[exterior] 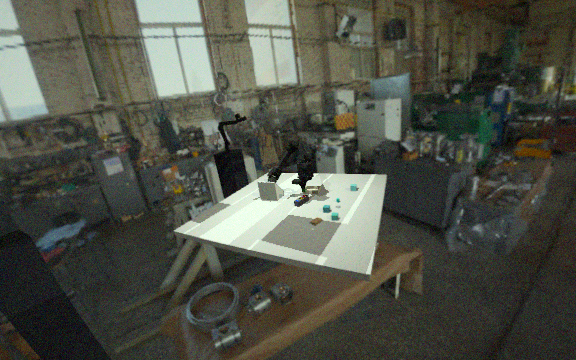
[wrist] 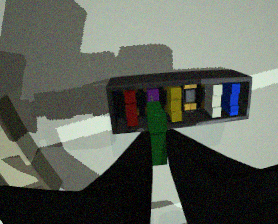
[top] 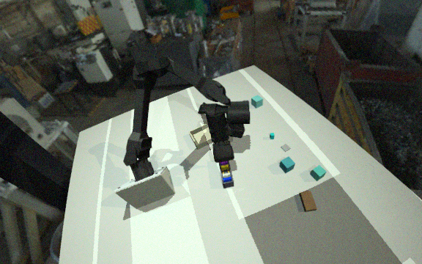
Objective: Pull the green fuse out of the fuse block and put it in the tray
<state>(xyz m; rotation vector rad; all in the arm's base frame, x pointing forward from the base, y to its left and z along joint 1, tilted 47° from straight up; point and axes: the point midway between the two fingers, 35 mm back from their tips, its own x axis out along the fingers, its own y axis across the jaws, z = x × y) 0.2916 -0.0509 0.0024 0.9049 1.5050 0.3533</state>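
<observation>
Right now my gripper tip is 19 cm to the right of the cream tray and 9 cm above it. The rest, counted from my gripper tip: teal cube (25 cm ahead, 8 cm below, 2 cm to the left); grey tile (26 cm ahead, 10 cm below, 6 cm to the right); green fuse (1 cm below).
</observation>
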